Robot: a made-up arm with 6 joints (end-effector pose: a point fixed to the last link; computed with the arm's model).
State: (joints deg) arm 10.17 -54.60 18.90 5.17 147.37 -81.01
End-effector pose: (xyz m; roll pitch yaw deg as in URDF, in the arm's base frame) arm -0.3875 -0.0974 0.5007 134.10 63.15 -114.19
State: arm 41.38 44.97 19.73 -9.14 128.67 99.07
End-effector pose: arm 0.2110 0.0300 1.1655 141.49 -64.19 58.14
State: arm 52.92 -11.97 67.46 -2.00 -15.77 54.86
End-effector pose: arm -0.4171 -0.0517 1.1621 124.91 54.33 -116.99
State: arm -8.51 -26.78 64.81 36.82 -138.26 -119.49
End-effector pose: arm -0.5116 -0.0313 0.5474 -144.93 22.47 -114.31
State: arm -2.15 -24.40 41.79 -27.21 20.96 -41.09
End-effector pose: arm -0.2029 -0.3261 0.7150 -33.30 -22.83 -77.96
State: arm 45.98 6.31 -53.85 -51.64 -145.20 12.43
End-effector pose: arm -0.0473 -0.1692 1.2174 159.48 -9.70 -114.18
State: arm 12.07 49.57 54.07 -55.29 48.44 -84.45
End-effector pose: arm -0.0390 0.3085 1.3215 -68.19 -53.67 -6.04
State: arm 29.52 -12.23 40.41 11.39 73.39 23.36
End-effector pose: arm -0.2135 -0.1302 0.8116 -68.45 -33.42 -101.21
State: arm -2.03 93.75 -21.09 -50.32 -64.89 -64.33
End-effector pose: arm -0.1853 0.7209 1.1719 106.83 -27.43 114.91
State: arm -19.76 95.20 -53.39 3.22 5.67 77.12
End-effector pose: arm -0.0411 0.6549 1.0200 94.63 -28.19 104.81
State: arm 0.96 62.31 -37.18 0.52 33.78 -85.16
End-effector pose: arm -0.0741 0.3939 1.1989 101.80 -47.26 -92.29
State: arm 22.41 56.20 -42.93 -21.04 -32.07 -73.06
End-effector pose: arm 0.2289 0.3175 1.2925 37.58 -65.96 -124.82
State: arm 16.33 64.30 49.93 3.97 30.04 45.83
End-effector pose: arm -0.2472 0.1181 1.1038 160.81 -35.54 -2.18
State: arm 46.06 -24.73 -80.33 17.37 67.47 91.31
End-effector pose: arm 0.2361 -0.4895 0.9721 -37.11 -19.32 -152.40
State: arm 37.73 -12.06 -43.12 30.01 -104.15 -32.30
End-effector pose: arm 0.2279 -0.0646 0.7748 -86.23 28.66 -77.36
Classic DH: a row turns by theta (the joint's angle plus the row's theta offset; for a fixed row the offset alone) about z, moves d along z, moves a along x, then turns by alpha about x. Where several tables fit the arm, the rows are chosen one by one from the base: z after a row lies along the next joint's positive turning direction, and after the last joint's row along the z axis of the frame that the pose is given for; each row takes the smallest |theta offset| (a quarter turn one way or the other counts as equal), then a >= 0, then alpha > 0; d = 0 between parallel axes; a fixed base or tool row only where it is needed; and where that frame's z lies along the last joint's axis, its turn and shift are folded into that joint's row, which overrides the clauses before.
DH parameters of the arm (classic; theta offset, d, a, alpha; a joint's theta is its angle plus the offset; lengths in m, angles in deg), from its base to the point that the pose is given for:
base (fixed): -5.19 0.6879 -0.0064 -114.07
joint 1: 87.88 0.2141 -0.0503 -94.74
joint 2: -24.16 0.2968 -0.4734 90
joint 3: -10.3 -0.129 0.0203 107.68
joint 4: 0.76 0.1093 0.2558 79.35
joint 5: 1.61 0.2095 0.0351 153.14
joint 6: -20.33 -0.0744 0.0693 82.49
tool (fixed): -124.93 0.0866 0 0

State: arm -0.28 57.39 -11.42 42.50 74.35 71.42
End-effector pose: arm 0.1224 0.3008 0.9522 7.27 -59.85 -135.60
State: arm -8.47 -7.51 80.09 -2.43 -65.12 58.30
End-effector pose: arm -0.6671 -0.2782 0.8800 106.91 56.55 -101.52
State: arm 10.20 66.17 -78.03 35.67 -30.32 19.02
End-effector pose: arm 0.2958 0.7490 1.0028 -117.90 -71.48 28.83
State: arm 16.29 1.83 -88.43 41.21 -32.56 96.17
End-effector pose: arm 0.3416 0.0597 1.2152 -111.66 -50.37 -23.65
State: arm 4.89 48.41 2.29 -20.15 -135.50 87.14
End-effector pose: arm -0.2662 0.2110 1.2774 99.32 -5.95 -125.53
